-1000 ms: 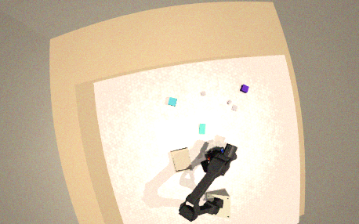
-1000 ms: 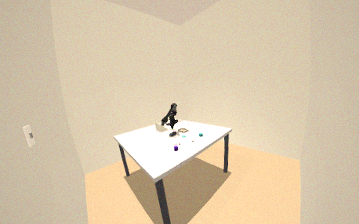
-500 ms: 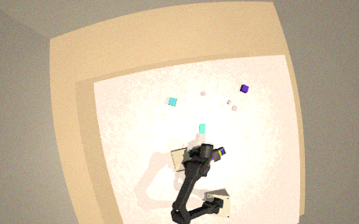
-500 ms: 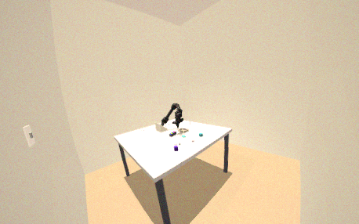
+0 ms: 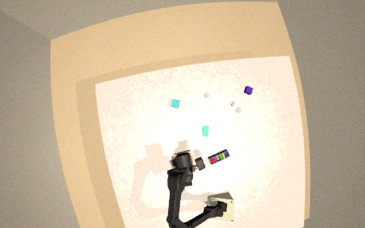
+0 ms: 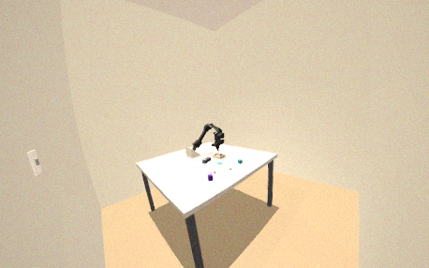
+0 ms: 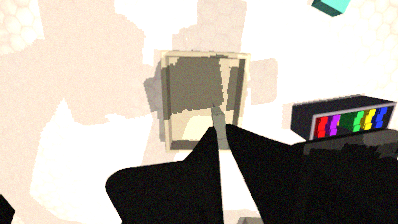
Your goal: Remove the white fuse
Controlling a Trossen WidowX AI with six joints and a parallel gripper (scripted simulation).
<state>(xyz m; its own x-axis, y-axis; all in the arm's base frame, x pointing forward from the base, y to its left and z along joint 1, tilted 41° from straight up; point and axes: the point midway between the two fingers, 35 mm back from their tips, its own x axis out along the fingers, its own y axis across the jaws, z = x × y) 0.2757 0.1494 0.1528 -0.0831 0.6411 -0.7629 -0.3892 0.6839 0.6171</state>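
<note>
My gripper tip is now 90 mm above the beige tray and 10 mm to the right of it. Also, from my gripper tip: white fuse: 10 mm below.
</note>
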